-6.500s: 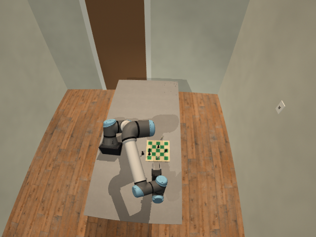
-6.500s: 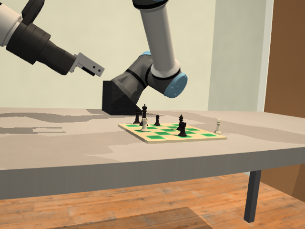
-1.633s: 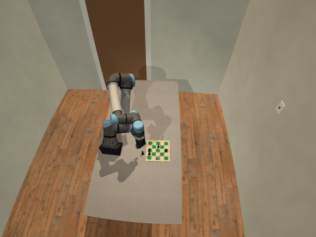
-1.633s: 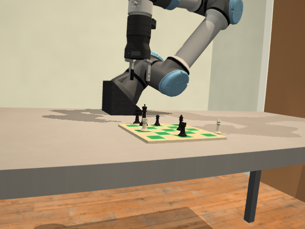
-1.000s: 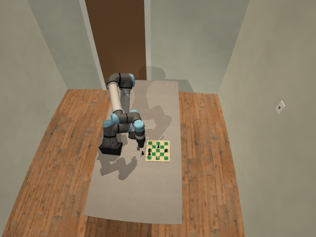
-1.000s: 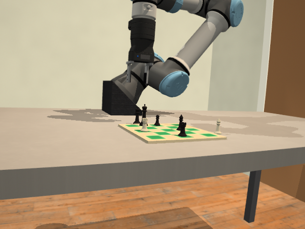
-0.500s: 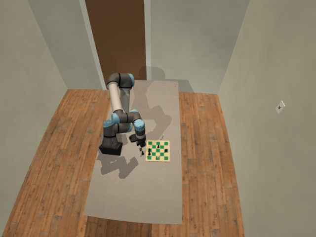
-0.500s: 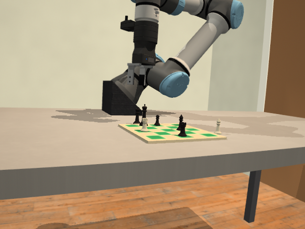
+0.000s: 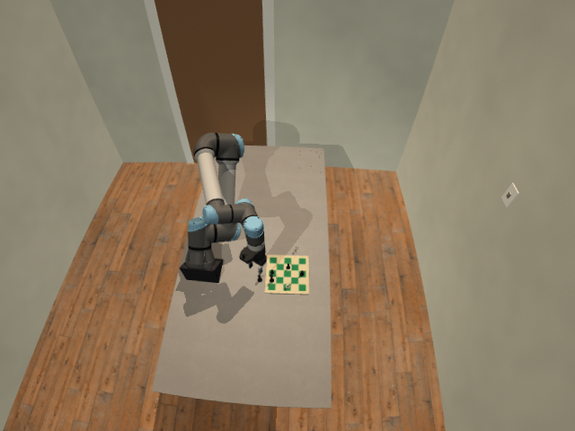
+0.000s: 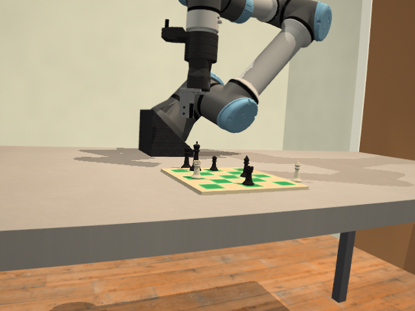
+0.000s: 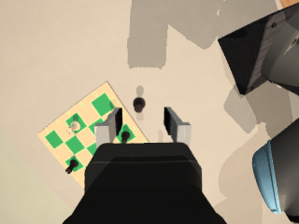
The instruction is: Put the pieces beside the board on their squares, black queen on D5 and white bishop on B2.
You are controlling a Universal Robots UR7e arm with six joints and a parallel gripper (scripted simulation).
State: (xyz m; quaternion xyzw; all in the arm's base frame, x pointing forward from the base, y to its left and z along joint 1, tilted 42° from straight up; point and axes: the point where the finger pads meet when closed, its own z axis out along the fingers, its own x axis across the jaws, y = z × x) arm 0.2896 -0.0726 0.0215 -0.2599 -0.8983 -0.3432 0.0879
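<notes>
Right now my hand is 10 mm short of the black queen and 110 mm above it. Round my hand: chessboard (150 mm ahead, 40 mm to the left, 130 mm below); then black pawn (70 mm ahead, 40 mm to the left, 120 mm below); then black king (70 mm ahead, 100 mm below).
</notes>
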